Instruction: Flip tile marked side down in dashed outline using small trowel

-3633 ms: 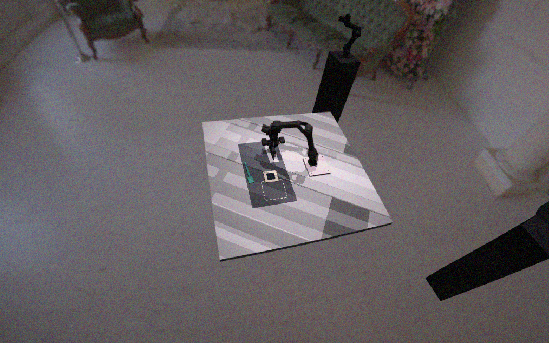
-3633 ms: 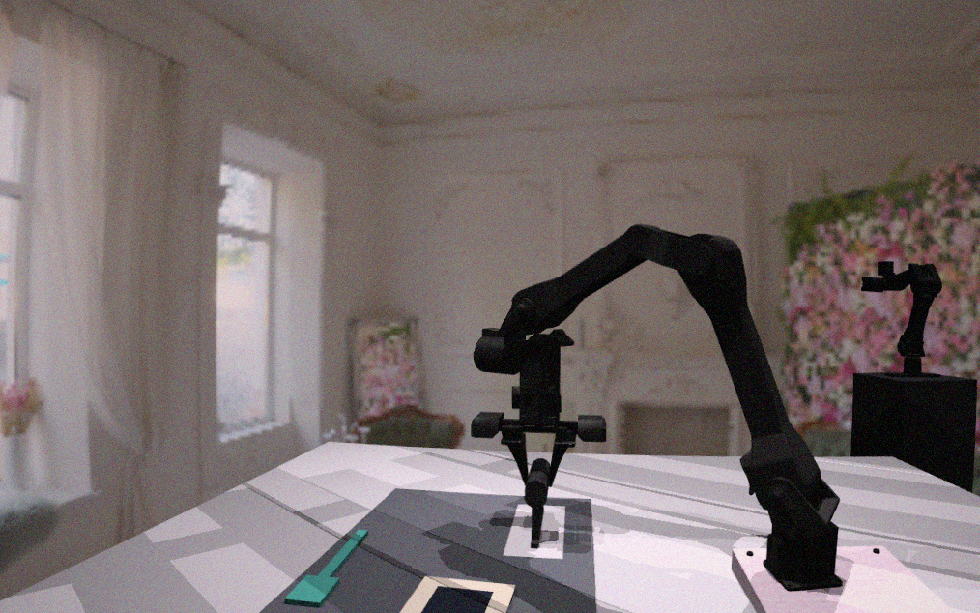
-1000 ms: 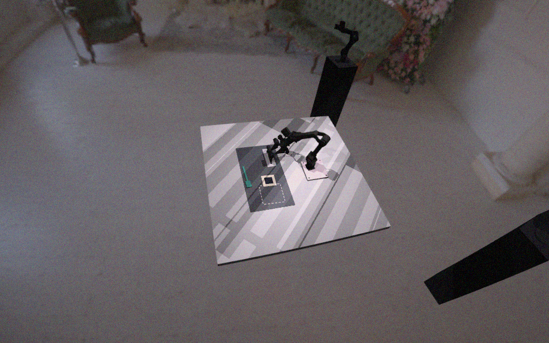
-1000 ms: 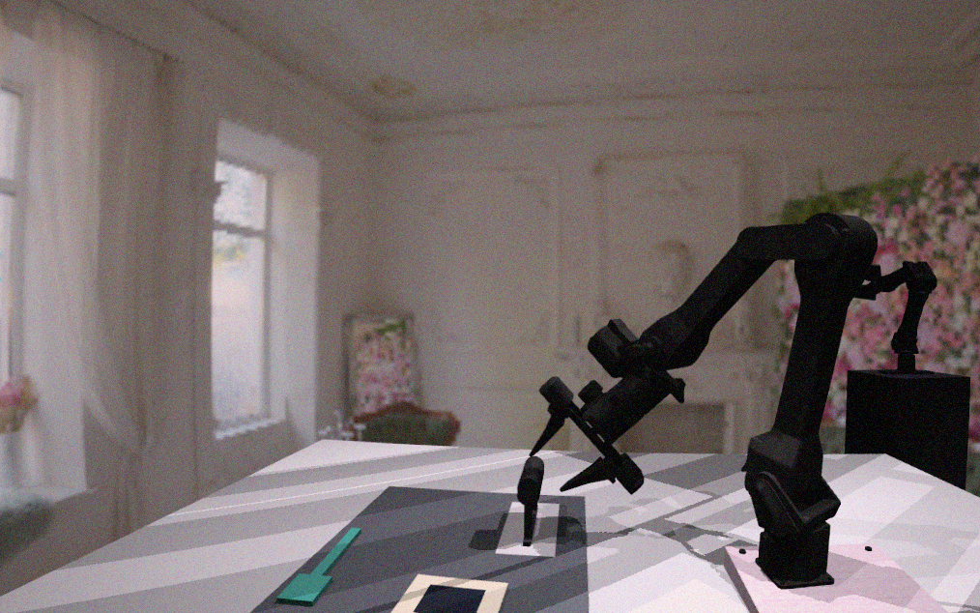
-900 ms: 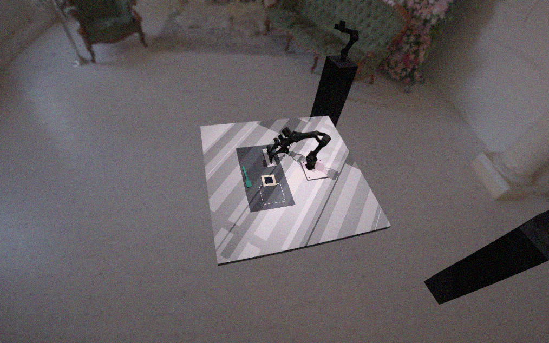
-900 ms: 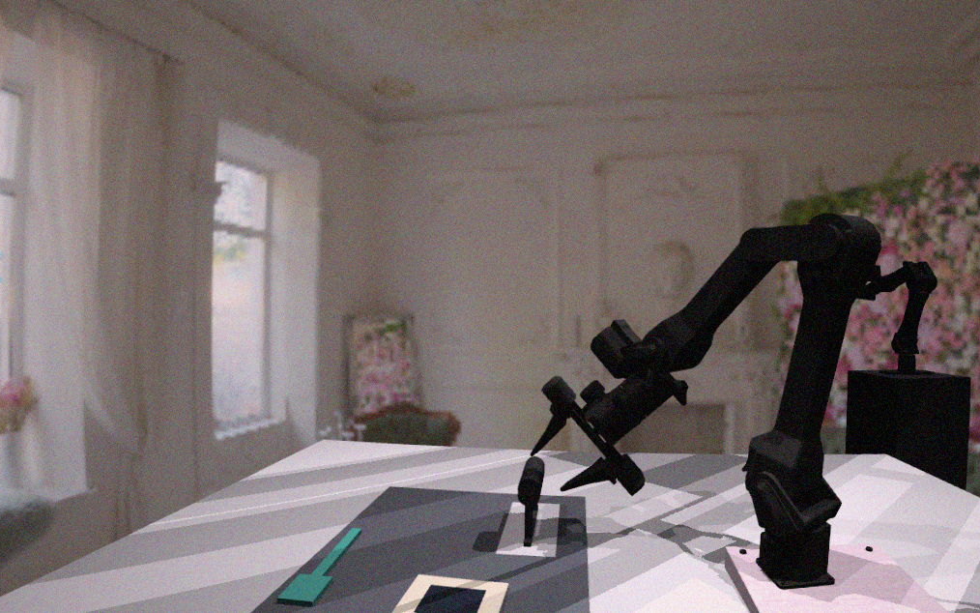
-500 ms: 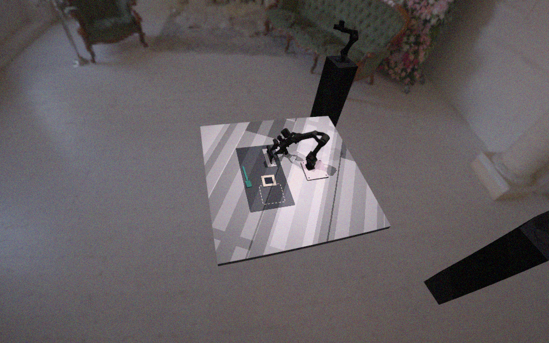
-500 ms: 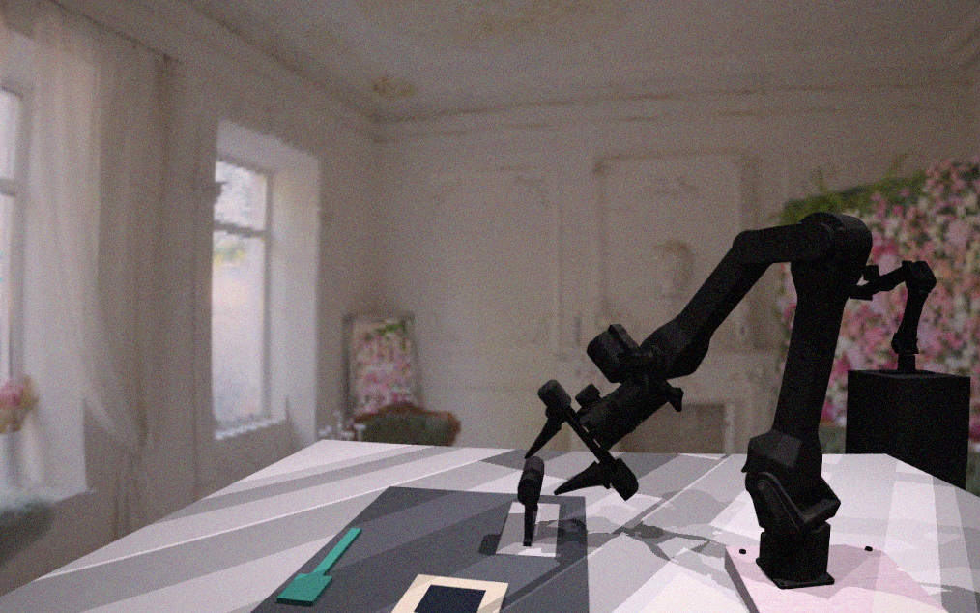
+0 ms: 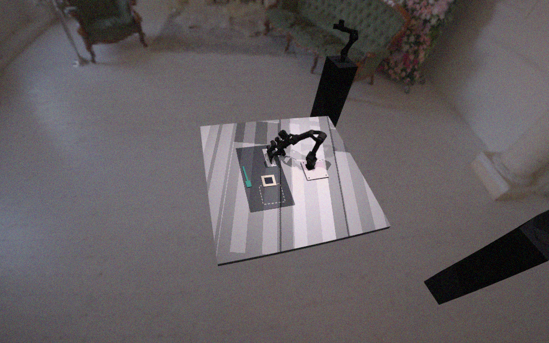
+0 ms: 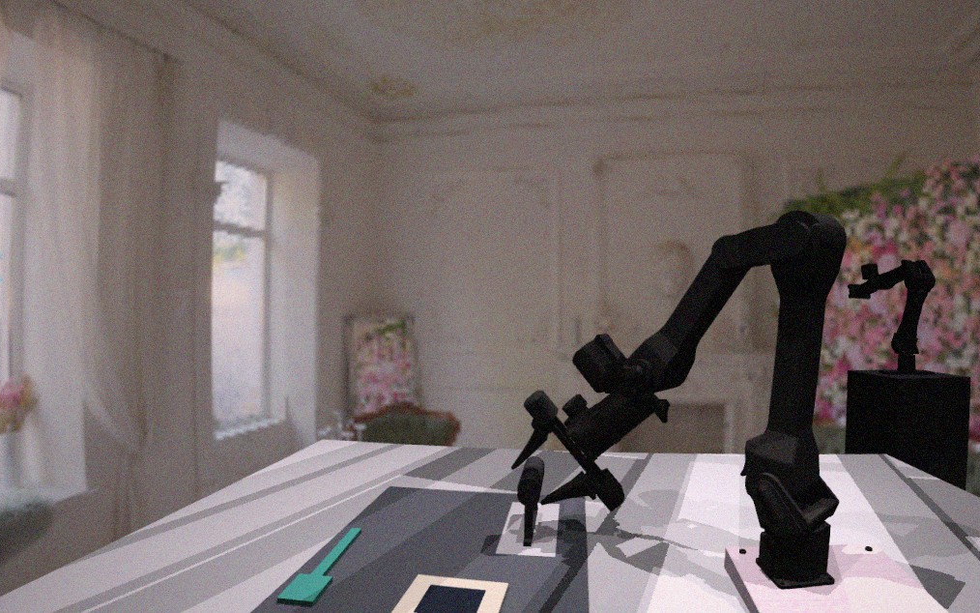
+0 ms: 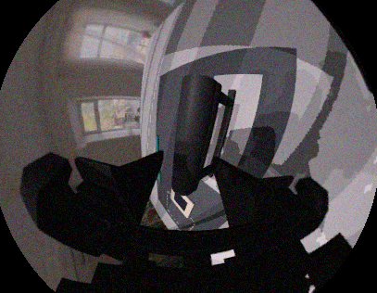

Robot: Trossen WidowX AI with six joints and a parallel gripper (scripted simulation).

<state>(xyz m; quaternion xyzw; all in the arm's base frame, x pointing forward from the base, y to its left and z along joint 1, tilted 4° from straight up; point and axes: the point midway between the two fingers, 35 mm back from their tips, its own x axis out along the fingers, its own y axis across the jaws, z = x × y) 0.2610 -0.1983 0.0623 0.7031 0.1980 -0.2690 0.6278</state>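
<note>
Now: the trowel 3 cm below my gripper tip and 1 cm behind it. The rest, counted from my gripper tip: teal flat tool (25 cm ahead, 14 cm to the left, 6 cm below); tile (21 cm to the left, 9 cm ahead, 6 cm below); dark mat (14 cm to the left, 11 cm ahead, 9 cm below).
</note>
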